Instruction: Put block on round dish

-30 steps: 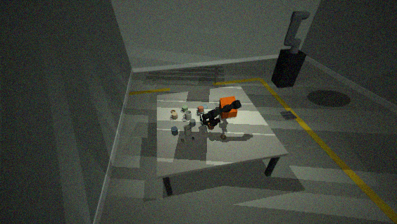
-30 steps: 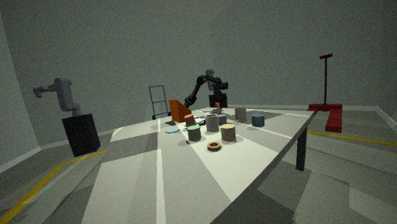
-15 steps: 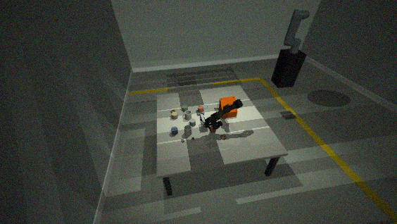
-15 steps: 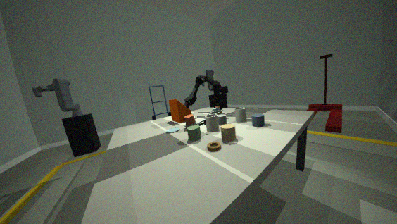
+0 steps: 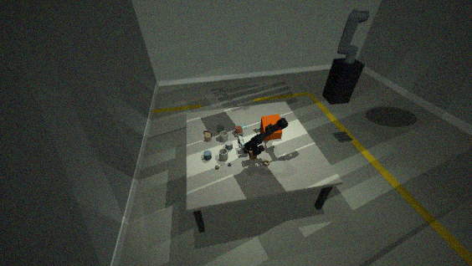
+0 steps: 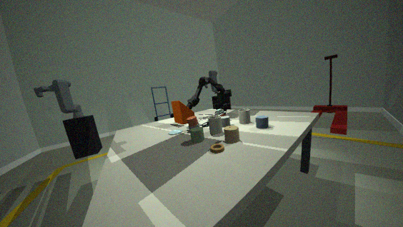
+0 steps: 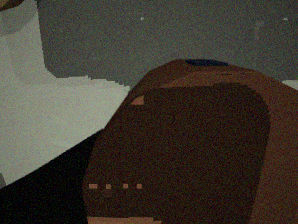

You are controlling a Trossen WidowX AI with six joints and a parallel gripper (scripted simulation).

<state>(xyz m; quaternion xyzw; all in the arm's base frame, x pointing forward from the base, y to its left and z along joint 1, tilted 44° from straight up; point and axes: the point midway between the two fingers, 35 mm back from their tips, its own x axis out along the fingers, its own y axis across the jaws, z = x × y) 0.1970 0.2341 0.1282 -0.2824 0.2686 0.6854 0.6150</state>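
The red-brown cup lies 20 mm to the left of my gripper tip and 10 mm above it. From my gripper tip the other things lie so: pale-blue round dish (480 mm to the right, 30 mm below, 30 mm ahead); grey-teal block (100 mm to the right, 80 mm ahead, 50 mm above); balance (230 mm to the right, 90 mm ahead).
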